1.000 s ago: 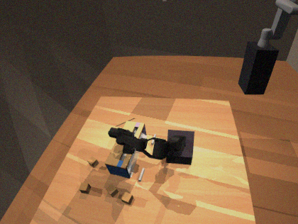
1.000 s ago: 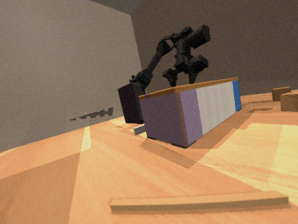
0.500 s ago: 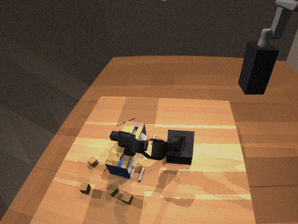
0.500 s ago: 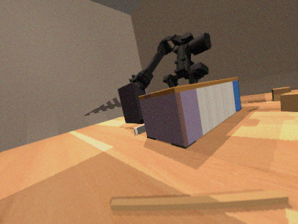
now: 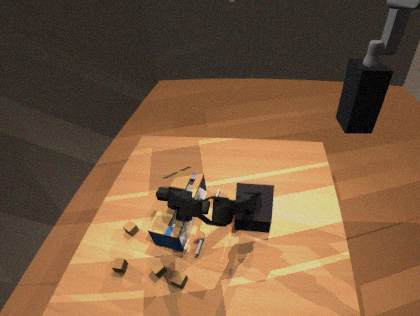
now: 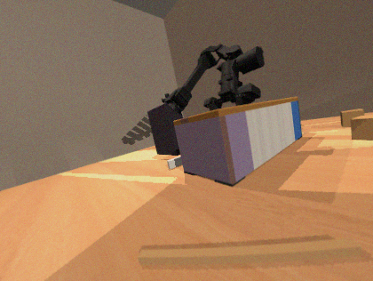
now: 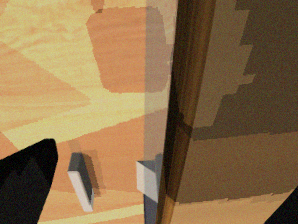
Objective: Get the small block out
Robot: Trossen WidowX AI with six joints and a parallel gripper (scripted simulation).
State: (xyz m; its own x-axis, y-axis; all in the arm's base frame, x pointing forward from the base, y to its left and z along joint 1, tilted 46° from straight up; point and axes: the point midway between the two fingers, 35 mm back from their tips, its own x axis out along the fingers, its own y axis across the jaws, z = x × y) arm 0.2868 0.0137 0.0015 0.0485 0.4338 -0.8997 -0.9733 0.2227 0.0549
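The block is 40 mm ahead of my gripper tip and 40 mm to the right of it. Also, from my gripper tip: box (30 mm ahead, 20 mm to the right, 30 mm below); then thin stick (160 mm ahead, 340 mm to the right, 80 mm below).
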